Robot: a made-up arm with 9 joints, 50 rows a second.
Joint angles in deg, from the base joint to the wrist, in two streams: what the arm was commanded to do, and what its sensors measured. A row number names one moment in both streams.
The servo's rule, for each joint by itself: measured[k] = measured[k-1] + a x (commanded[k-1-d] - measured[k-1]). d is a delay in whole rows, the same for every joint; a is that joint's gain. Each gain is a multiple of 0.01, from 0.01 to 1. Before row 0 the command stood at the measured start. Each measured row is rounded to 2 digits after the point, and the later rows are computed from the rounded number. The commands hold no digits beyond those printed.
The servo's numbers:
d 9
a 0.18 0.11 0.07 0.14 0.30 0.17 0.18 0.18 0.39
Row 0, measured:
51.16 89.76 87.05 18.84 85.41 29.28 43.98 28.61 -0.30
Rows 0 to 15, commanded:
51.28 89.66 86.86 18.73 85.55 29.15 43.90 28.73 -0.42
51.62 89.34 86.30 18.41 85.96 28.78 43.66 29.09 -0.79
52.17 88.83 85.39 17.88 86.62 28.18 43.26 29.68 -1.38
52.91 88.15 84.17 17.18 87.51 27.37 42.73 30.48 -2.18
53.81 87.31 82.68 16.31 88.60 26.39 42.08 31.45 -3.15
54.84 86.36 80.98 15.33 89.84 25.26 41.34 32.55 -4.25
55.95 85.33 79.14 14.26 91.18 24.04 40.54 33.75 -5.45
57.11 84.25 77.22 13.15 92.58 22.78 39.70 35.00 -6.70
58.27 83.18 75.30 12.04 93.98 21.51 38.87 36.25 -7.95
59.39 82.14 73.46 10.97 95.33 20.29 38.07 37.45 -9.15
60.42 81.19 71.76 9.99 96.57 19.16 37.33 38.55 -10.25
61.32 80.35 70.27 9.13 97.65 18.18 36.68 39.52 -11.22
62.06 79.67 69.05 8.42 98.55 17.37 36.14 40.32 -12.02
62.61 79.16 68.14 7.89 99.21 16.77 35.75 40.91 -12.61
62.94 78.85 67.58 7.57 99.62 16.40 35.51 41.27 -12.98
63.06 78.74 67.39 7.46 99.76 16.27 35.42 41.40 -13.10
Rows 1 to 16, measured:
51.16 89.76 87.05 18.84 85.41 29.28 43.98 28.61 -0.30
51.16 89.76 87.05 18.84 85.41 29.28 43.98 28.61 -0.30
51.16 89.76 87.05 18.84 85.41 29.28 43.98 28.61 -0.30
51.16 89.76 87.05 18.84 85.41 29.28 43.98 28.61 -0.30
51.16 89.76 87.05 18.84 85.41 29.28 43.98 28.61 -0.30
51.16 89.76 87.05 18.84 85.41 29.28 43.98 28.61 -0.30
51.16 89.76 87.05 18.84 85.41 29.28 43.98 28.61 -0.30
51.16 89.76 87.05 18.84 85.41 29.28 43.98 28.61 -0.30
51.16 89.76 87.05 18.84 85.41 29.28 43.98 28.61 -0.30
51.18 89.75 87.04 18.82 85.45 29.26 43.97 28.63 -0.35
51.26 89.70 86.99 18.76 85.60 29.18 43.91 28.71 -0.52
51.42 89.60 86.88 18.64 85.91 29.01 43.79 28.88 -0.86
51.69 89.44 86.69 18.44 86.39 28.73 43.60 29.17 -1.37
52.07 89.21 86.41 18.14 87.05 28.33 43.33 29.58 -2.06
52.57 88.90 86.03 17.75 87.89 27.81 42.97 30.11 -2.91
53.18 88.51 85.55 17.26 88.88 27.17 42.53 30.77 -3.90

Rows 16 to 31, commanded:
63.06 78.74 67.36 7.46 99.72 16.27 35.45 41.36 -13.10
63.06 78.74 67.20 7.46 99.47 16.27 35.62 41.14 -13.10
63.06 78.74 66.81 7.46 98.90 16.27 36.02 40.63 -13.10
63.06 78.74 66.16 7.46 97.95 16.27 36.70 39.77 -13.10
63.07 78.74 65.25 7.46 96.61 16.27 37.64 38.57 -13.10
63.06 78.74 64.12 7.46 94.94 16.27 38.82 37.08 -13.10
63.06 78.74 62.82 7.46 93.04 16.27 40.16 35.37 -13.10
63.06 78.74 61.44 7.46 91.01 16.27 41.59 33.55 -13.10
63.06 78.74 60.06 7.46 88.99 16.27 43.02 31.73 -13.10
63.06 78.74 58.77 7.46 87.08 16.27 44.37 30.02 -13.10
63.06 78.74 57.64 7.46 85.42 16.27 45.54 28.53 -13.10
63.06 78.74 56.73 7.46 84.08 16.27 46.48 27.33 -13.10
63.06 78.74 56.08 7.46 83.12 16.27 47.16 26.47 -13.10
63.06 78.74 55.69 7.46 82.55 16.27 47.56 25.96 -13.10
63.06 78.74 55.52 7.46 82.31 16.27 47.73 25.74 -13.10
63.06 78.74 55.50 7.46 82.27 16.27 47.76 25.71 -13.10
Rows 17 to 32, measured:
53.89 88.04 84.97 16.68 89.99 26.42 42.02 31.53 -4.99
54.68 87.51 84.29 16.03 91.19 25.59 41.45 32.38 -6.14
55.53 86.92 83.53 15.32 92.43 24.69 40.84 33.29 -7.31
56.41 86.29 82.71 14.57 93.67 23.75 40.21 34.24 -8.46
57.29 85.64 81.84 13.81 94.86 22.80 39.57 35.19 -9.54
58.15 84.98 80.94 13.06 95.97 21.88 38.95 36.11 -10.51
58.95 84.34 80.04 12.34 96.94 21.01 38.37 36.97 -11.33
59.67 83.74 79.17 11.67 97.74 20.23 37.86 37.74 -11.97
60.28 83.19 78.35 11.08 98.35 19.56 37.42 38.40 -12.41
60.78 82.70 77.58 10.57 98.76 19.00 37.07 38.93 -12.68
61.19 82.26 76.85 10.13 98.97 18.54 36.81 39.33 -12.84
61.53 81.87 76.15 9.76 98.95 18.15 36.67 39.56 -12.94
61.81 81.53 75.45 9.44 98.65 17.83 36.68 39.60 -13.00
62.04 81.22 74.74 9.16 98.04 17.56 36.85 39.41 -13.04
62.22 80.95 74.00 8.92 97.11 17.34 37.20 38.99 -13.06
62.37 80.71 73.22 8.72 95.89 17.16 37.73 38.34 -13.08

